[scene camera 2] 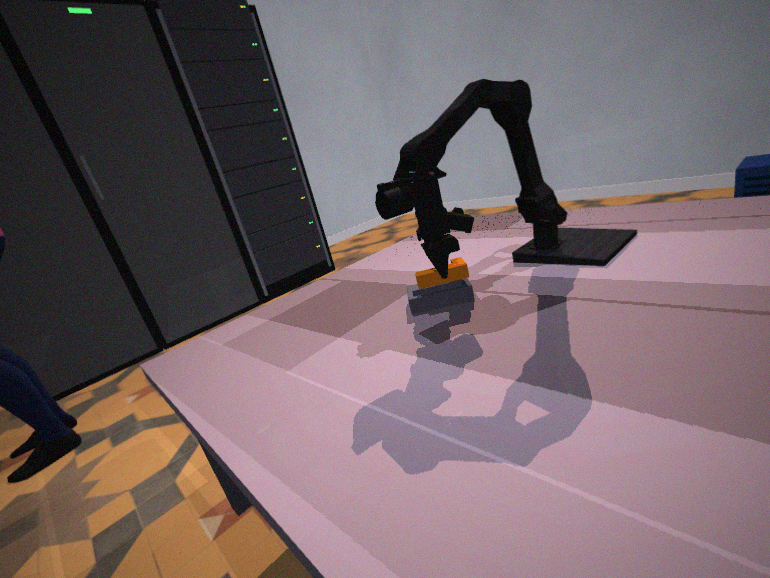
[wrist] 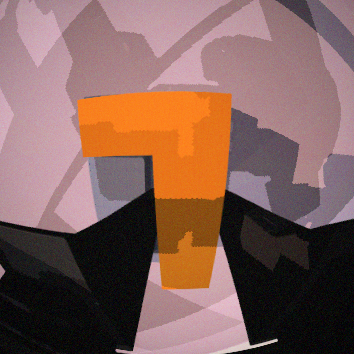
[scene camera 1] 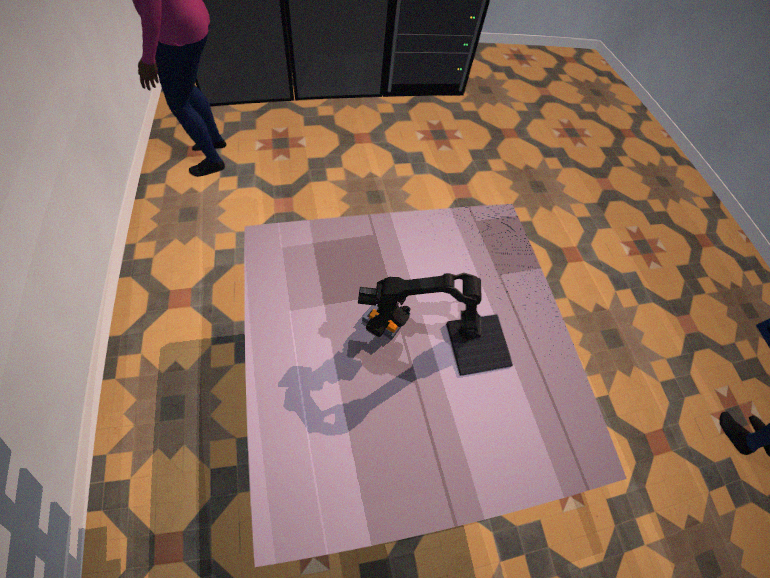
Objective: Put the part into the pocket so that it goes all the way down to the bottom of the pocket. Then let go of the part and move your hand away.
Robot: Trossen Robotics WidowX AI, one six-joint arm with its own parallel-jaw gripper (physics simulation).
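Places are measured from the arm's base along level axes (x back, y down, z right), in metres.
Where they show: gripper, fingertip midpoint: (scene camera 2: pixel 443 275) (wrist: pixel 186 195) (scene camera 1: pixel 384 321); arm's base at its link origin: (scene camera 2: pixel 546 245) (scene camera 1: pixel 467 332).
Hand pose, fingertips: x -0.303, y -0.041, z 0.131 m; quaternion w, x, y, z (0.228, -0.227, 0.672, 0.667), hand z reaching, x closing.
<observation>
Things, the pixels of their top centre, and the offset from my fingertips. Level surfaces: height alone.
- orange L-shaped part at its top centre: (wrist: pixel 155 221) (scene camera 2: pixel 439 266) (scene camera 1: pixel 386 316) dy -0.019, dx +0.010, dz +0.012 m
- grey block with the pocket, top centre: (wrist: pixel 148 195) (scene camera 2: pixel 437 285) (scene camera 1: pixel 383 317) dy +0.028, dx +0.011, dz +0.027 m
- pink table at its surface level: dy +0.065 m
The orange L-shaped part (scene camera 1: pixel 392 325) (scene camera 2: pixel 426 278) (wrist: pixel 192 125) is held between the fingertips of my gripper (scene camera 2: pixel 444 274) (wrist: pixel 186 195), which is shut on its long leg. The grey block with the pocket (scene camera 2: pixel 441 301) (wrist: pixel 104 207) lies on the table under the part. In the scene camera 2 view the orange side stands above the block's top; whether its underside touches the rim or is slightly inside is hidden. In the wrist view the part covers most of the block, and some pocket floor shows inside the L's corner, lined up closely with it.
The pink table (scene camera 1: pixel 422 497) (scene camera 2: pixel 373 528) carries the arm's black base plate (scene camera 1: pixel 487 360) (scene camera 2: pixel 597 245), to the right of the block. Shadows of the arm fall across the table. Dark cabinets (scene camera 1: pixel 335 49) (scene camera 2: pixel 111 155) and a person (scene camera 1: pixel 180 68) stand beyond the table.
</observation>
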